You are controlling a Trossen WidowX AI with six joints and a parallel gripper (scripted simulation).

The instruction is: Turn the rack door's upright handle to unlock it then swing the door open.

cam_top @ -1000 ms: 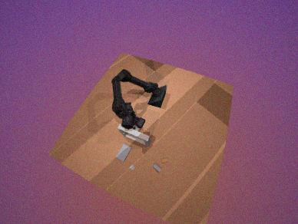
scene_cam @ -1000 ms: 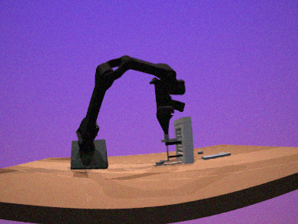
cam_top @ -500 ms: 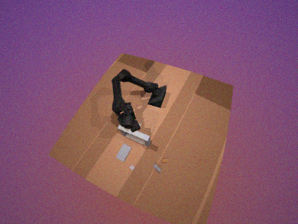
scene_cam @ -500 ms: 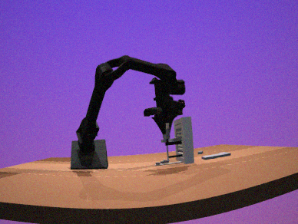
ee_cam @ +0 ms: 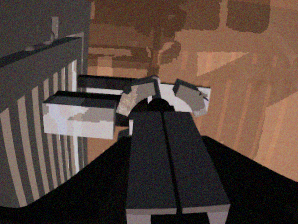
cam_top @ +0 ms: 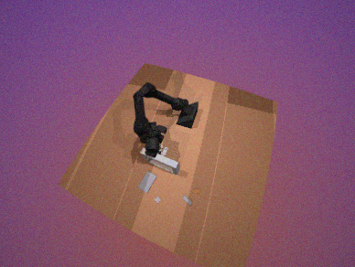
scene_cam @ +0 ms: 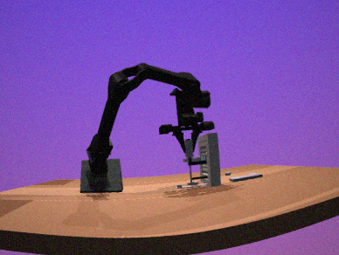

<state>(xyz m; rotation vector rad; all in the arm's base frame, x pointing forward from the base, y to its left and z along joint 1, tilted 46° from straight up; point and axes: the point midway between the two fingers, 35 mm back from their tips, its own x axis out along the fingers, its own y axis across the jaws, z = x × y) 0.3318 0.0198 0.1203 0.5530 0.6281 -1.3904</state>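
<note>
My gripper tip is now 10 mm to the right of the upright handle and 20 mm above it. The rest, counted from my gripper tip: orange piece (140 mm ahead, 310 mm to the left, 120 mm below); then flat grey plate (210 mm ahead, 120 mm below).
</note>
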